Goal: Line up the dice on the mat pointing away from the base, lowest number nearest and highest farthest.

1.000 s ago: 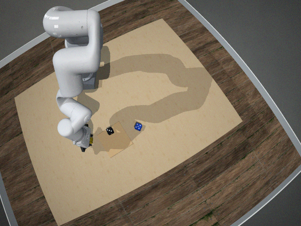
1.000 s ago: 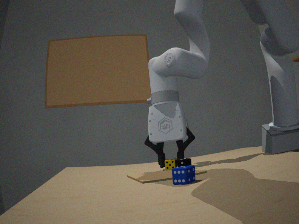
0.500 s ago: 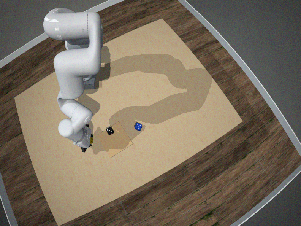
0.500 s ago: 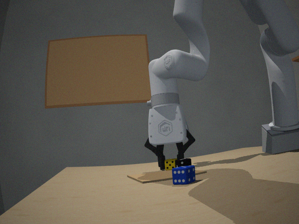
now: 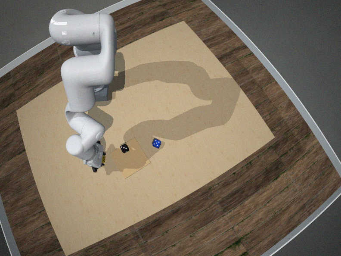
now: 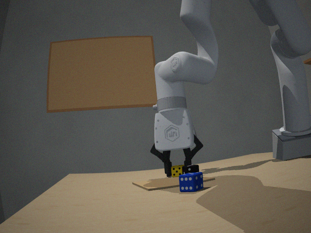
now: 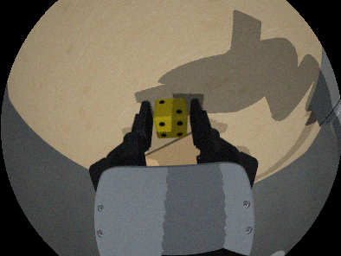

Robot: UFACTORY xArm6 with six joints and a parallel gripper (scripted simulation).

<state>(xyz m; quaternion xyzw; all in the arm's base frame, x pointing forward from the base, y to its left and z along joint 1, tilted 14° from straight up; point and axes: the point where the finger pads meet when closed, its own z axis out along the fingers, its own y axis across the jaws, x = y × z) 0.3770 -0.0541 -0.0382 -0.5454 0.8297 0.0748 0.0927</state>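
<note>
Right now the yellow die is 1 cm below my hand. Round my hand: thin tan mat: 3 cm ahead, 13 cm to the left, 2 cm below; then blue die: 1 cm ahead, 27 cm to the left, 1 cm below; then black die: 1 cm behind, 12 cm to the left.
</note>
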